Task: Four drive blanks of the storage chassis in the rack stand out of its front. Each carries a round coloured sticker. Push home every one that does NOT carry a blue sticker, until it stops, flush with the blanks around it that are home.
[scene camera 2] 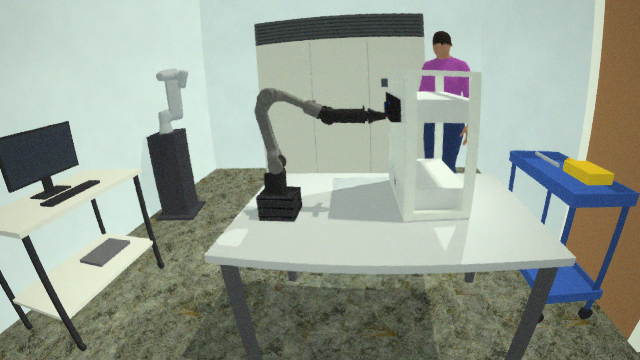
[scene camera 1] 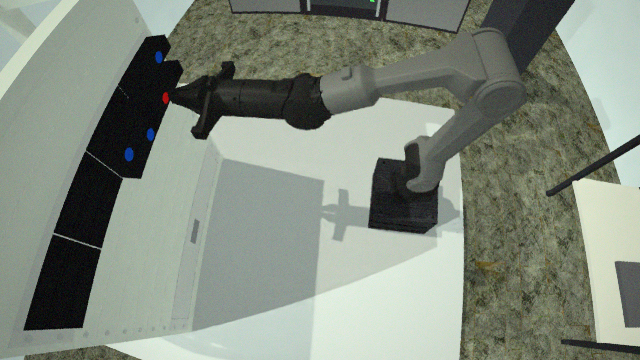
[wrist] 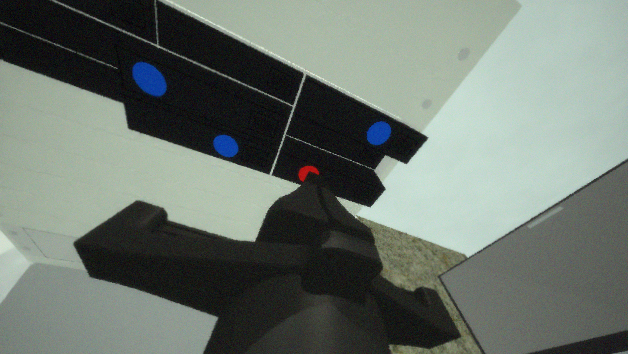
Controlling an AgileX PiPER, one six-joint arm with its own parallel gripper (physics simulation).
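The red-stickered blank (scene camera 1: 173,71) (wrist: 352,182) stands out of the chassis front. Its red sticker (scene camera 1: 165,98) (wrist: 303,172) is partly covered by my fingertips in the wrist view. Three other protruding blanks carry blue stickers: one sticker (scene camera 1: 159,56) (wrist: 379,133) is near the chassis end, the second (scene camera 1: 150,134) (wrist: 226,145) is in the lower row, and the third (scene camera 1: 129,154) (wrist: 149,79) is just above that one in the wrist view. My gripper (scene camera 1: 171,96) (scene camera 2: 385,115) (wrist: 311,182) is shut and empty, its tip at the red sticker, touching or almost touching it.
Flush black blanks (scene camera 1: 89,199) (wrist: 230,55) fill other bays. The white rack (scene camera 2: 476,150) stands on the white table (scene camera 2: 320,245). Its pale front panel (scene camera 1: 145,220) (wrist: 200,170) lies below the blanks. A person (scene camera 2: 445,75) stands behind the rack; a blue cart (scene camera 2: 595,197) is at the right.
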